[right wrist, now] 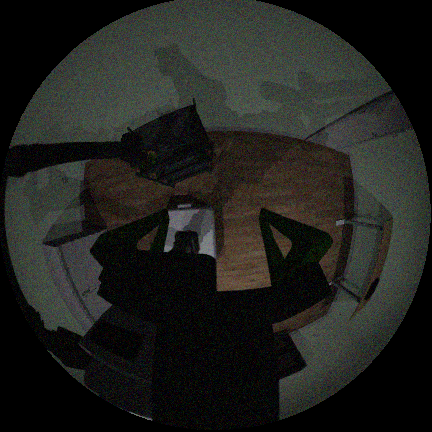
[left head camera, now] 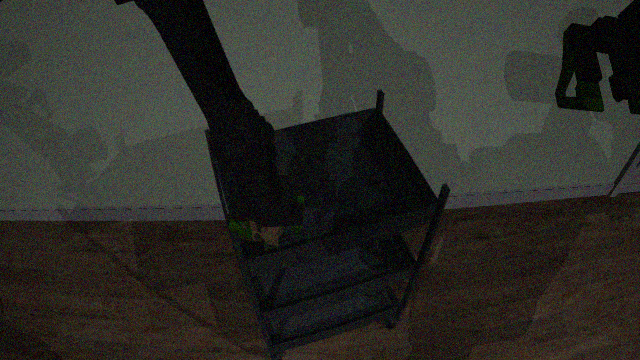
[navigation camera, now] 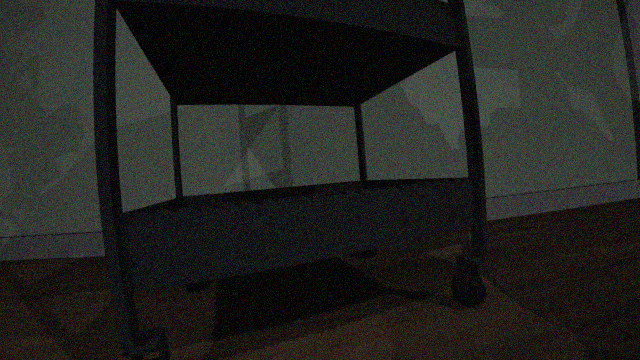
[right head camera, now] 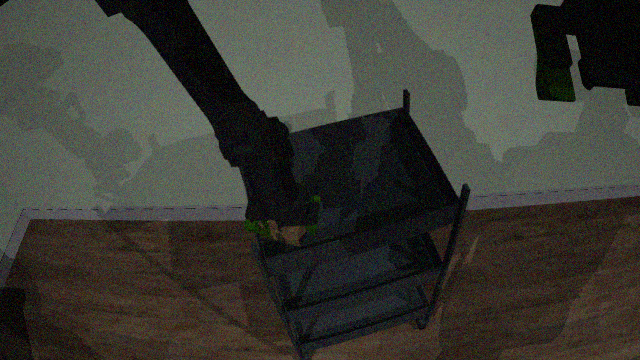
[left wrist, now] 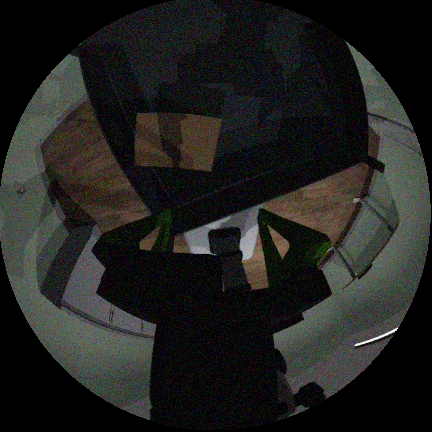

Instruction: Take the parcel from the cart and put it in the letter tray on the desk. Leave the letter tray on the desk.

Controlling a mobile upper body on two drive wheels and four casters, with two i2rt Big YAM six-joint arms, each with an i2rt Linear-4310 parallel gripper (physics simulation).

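Places are measured from the left arm's base along level axes (x up, y back, z right), in millimetres.
Pixels of known places: left gripper, fingertip midpoint: (right wrist: 147, 163) (left head camera: 274, 234) (right head camera: 292, 234) (left wrist: 213, 212); right gripper, fingertip midpoint: (right wrist: 213, 212) (left head camera: 595, 103) (right head camera: 585, 95).
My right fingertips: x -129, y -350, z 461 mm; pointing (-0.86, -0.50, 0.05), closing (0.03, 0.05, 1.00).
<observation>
Ahead of a thing's pixels: the offset from my right fingertips to its top centre. "*": to the spot under its first point. Level surfaces: height alone.
The brown parcel @(dx -568, dy -313, dz -364 mm) (left head camera: 271, 236) (right head camera: 294, 235) (left wrist: 199, 144) lies in the top tray of the dark cart (left head camera: 431, 225) (right head camera: 451, 235) (left wrist: 280, 185) (right wrist: 175, 145) (navigation camera: 106, 125), near its corner. In the head camera views my left arm partly covers it. My left gripper (left head camera: 269, 228) (right head camera: 284, 228) (left wrist: 213, 212) is open and empty over that corner. In the left wrist view the parcel shows beyond the fingertips, with a shadow across it. My right gripper (left head camera: 614, 104) (right head camera: 597, 95) (right wrist: 213, 212) is open and empty, away from the cart. I cannot make out the desk or letter tray.
The cart has upright corner posts, lower shelves and wheels @(* dx -1249, dy -318, dz +3 mm) (navigation camera: 468, 289). A pale wall (left head camera: 475, 120) (right head camera: 505, 110) stands close behind it, above the wood floor @(dx -1281 mm) (left head camera: 490, 280) (right head camera: 500, 280). Part of my white base (left wrist: 249, 245) (right wrist: 206, 227) shows in the wrist views. The scene is dim.
</observation>
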